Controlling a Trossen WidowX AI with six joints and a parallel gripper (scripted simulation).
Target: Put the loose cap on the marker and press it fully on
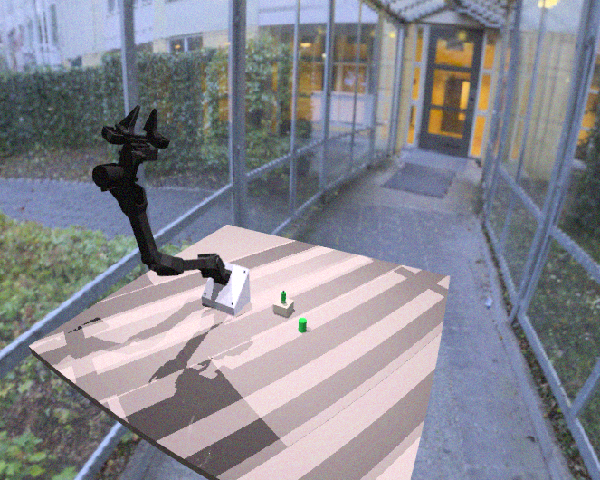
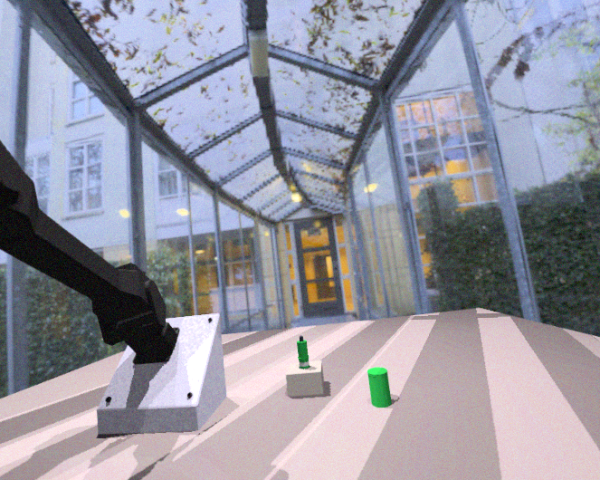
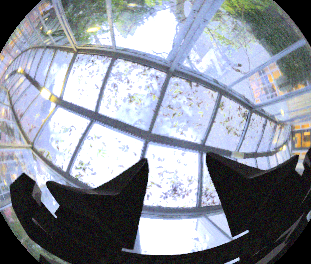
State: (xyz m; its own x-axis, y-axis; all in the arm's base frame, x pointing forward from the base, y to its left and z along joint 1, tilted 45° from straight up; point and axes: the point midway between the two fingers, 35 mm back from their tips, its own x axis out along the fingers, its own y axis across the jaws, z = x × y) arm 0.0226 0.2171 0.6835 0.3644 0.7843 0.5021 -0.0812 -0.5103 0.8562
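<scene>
The green cap is 330 mm ahead of my gripper tip, 290 mm to the left of it and 750 mm below it. Also, from my gripper tip: holder block (210 mm ahead, 370 mm to the left, 760 mm below).
</scene>
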